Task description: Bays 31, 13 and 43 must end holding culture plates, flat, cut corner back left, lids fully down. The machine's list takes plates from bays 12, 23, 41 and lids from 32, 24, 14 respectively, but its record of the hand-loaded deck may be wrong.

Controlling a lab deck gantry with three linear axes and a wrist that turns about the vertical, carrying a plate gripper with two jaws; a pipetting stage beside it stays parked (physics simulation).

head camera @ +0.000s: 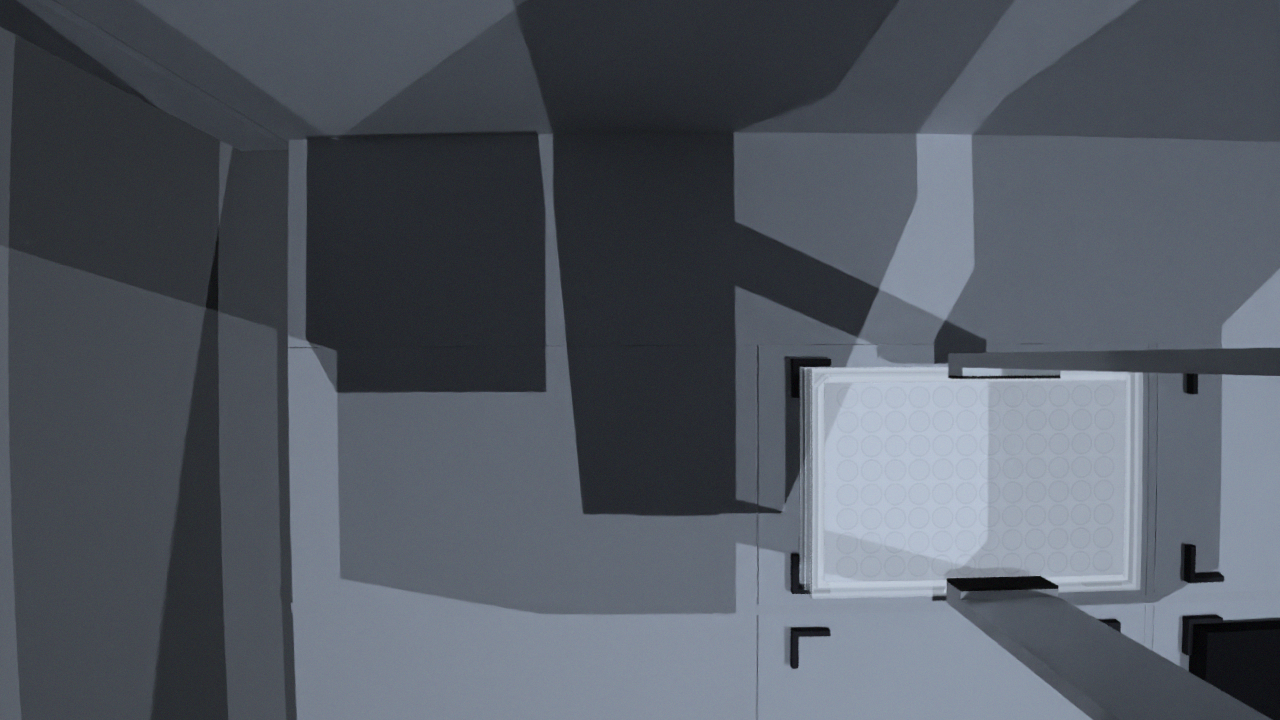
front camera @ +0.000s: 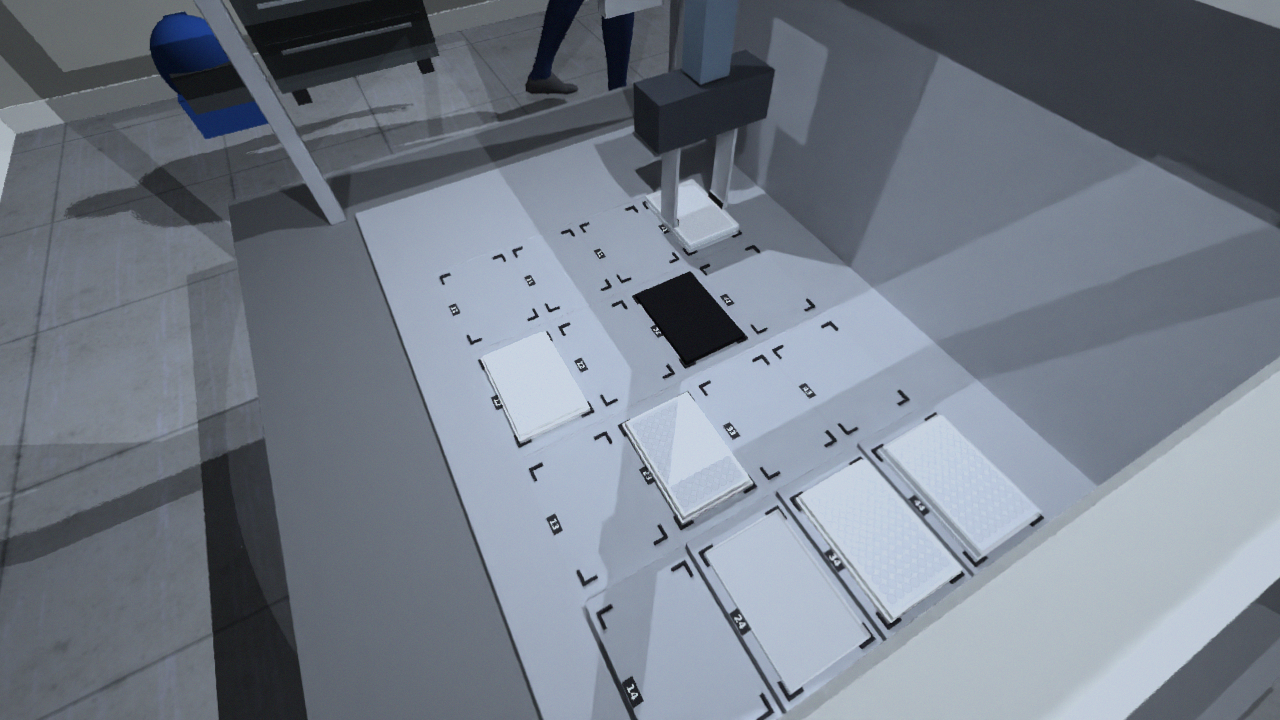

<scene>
The gripper shows in the head camera view and in the front camera view. A plain white piece shows in the head camera view and in the front camera view. One and the same spot on the gripper: [head camera: 1088,662] is [front camera: 666,186]. The same spot on the plain white piece: [head camera: 912,477] is [front camera: 683,199].
</scene>
